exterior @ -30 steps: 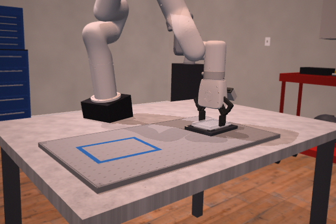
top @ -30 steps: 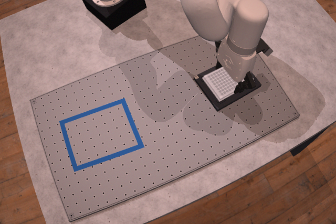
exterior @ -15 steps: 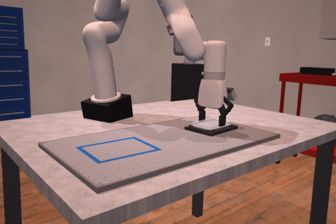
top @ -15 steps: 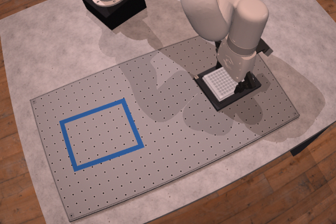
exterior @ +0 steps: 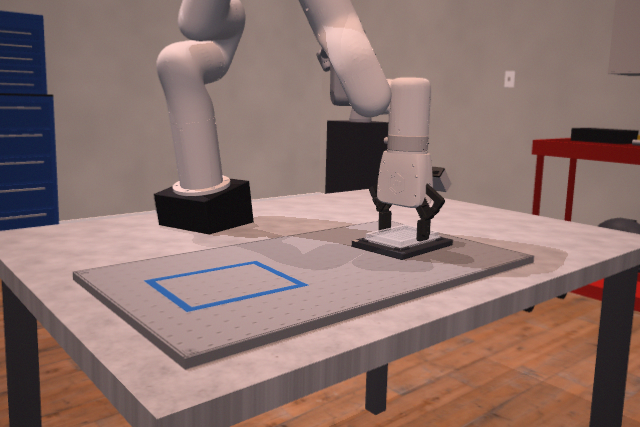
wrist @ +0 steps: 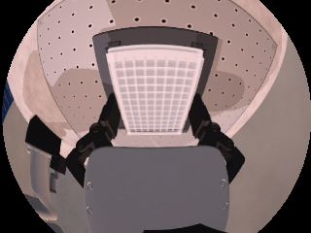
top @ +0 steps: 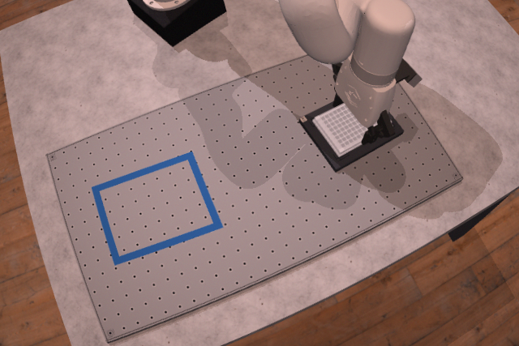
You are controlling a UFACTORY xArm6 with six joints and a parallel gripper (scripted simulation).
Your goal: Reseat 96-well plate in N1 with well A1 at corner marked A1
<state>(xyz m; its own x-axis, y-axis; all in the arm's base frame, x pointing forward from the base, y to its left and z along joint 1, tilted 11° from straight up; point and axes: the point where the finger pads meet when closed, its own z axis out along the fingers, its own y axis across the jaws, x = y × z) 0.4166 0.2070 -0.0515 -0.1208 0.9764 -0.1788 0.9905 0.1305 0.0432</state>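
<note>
My hand is 20 mm above the plate nest N1. Round my hand: 96-well plate 10 mm below; small A1 mark 40 mm behind, 80 mm to the right, 20 mm below.
</note>
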